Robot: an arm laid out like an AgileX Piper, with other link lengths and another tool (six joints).
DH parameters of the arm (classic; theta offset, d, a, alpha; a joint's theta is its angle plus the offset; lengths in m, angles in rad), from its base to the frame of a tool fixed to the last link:
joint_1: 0 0.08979 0 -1.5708
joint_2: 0.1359 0 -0.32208 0
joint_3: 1.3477 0 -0.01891 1.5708
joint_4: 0 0.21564 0 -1.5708
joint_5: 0 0 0 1.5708
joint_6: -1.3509 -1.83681 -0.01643 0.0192
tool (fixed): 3.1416 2.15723 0 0
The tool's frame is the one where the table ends.
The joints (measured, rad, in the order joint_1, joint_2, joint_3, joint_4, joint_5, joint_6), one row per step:
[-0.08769, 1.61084, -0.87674, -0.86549, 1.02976, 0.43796]
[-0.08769, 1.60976, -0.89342, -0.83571, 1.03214, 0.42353]
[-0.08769, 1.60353, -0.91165, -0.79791, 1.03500, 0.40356]
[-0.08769, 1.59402, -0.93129, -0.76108, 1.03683, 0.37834]
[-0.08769, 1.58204, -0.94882, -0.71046, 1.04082, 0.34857]
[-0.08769, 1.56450, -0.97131, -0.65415, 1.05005, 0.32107]
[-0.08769, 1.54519, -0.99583, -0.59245, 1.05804, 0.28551]
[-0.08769, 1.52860, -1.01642, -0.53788, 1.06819, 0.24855]
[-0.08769, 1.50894, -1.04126, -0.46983, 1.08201, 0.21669]
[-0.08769, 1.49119, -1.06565, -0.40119, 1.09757, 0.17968]
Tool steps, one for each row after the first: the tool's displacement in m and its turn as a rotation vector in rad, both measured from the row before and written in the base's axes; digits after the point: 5 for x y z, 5 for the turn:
[0.00216, 0.00463, -0.00050, 0.02107, -0.00876, -0.00820]
[0.00221, 0.00632, 0.00020, 0.02710, -0.01241, -0.00808]
[0.00354, 0.00670, 0.00177, 0.02658, -0.01498, -0.00159]
[0.00148, 0.00964, 0.00009, 0.03780, -0.01269, -0.00505]
[0.00204, 0.01057, 0.00277, 0.04139, -0.02156, -0.01041]
[0.00350, 0.01278, 0.00349, 0.04669, -0.02347, -0.00244]
[0.00226, 0.01197, 0.00299, 0.04127, -0.01498, 0.00402]
[0.00281, 0.01520, 0.00418, 0.05380, -0.02366, -0.00429]
[0.00269, 0.01642, 0.00412, 0.05491, -0.01906, 0.00359]

